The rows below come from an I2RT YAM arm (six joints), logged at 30 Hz.
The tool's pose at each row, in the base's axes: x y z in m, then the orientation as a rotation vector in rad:
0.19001, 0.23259, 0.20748, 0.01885, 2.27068, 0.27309
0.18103, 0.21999, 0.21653, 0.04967, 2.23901, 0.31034
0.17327, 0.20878, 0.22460, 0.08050, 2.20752, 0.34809
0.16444, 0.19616, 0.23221, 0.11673, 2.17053, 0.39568
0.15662, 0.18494, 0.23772, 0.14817, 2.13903, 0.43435
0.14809, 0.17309, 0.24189, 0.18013, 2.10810, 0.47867
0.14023, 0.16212, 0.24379, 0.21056, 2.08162, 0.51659
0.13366, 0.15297, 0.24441, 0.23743, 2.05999, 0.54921
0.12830, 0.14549, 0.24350, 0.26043, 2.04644, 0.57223
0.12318, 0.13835, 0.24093, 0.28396, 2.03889, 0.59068
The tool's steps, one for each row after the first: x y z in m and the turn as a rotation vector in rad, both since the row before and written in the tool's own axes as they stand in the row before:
-0.00217, -0.00978, -0.01486, -0.01961, -0.03032, 0.03274
-0.00277, -0.00838, -0.01316, -0.02013, -0.02936, 0.03343
-0.00268, -0.00942, -0.01412, -0.02617, -0.03308, 0.04111
-0.00218, -0.00834, -0.01196, -0.02091, -0.02763, 0.03527
-0.00152, -0.00903, -0.01211, -0.02465, -0.02529, 0.03844
-0.00051, -0.00881, -0.01039, -0.01996, -0.02121, 0.03551
-0.00012, -0.00757, -0.00836, -0.01665, -0.01662, 0.03144
0.00067, -0.00674, -0.00630, -0.00969, -0.01022, 0.02533
0.00170, -0.00723, -0.00535, -0.00482, -0.00541, 0.02422

